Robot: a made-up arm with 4 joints. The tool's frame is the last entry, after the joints.
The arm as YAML. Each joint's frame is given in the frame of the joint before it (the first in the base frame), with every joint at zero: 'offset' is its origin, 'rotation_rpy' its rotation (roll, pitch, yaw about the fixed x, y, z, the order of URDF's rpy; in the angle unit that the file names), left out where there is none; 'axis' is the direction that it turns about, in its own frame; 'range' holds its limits. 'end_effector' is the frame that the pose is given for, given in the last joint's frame.
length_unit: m
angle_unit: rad
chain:
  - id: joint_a
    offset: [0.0, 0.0, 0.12]
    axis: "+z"
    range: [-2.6, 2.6]
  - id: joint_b
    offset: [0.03, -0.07, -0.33]
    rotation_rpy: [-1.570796, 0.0, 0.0]
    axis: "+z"
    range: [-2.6, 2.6]
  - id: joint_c
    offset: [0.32, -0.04, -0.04]
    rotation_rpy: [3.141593, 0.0, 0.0]
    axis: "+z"
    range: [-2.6, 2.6]
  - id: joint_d
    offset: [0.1, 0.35, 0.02]
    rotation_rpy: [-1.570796, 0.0, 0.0]
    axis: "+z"
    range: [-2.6, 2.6]
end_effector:
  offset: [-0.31, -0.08, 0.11]
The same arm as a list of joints. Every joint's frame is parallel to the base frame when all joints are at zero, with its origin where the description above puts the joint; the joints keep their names.
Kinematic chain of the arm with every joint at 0, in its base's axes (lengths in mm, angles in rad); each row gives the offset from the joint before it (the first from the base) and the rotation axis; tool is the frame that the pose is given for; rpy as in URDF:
joint_a: xyz 0 0 120 axis +z
joint_b: xyz 30 -70 -330 axis +y
joint_c: xyz 320 -40 40 axis -y
joint_d: xyz 100 -20 350 axis +z
tool: xyz -310 -80 110 rpy 0 0 0
Joint limits (rad, base to tool): -2.6..2.6 -2.6..2.6 -2.6..2.6 -2.6..2.6

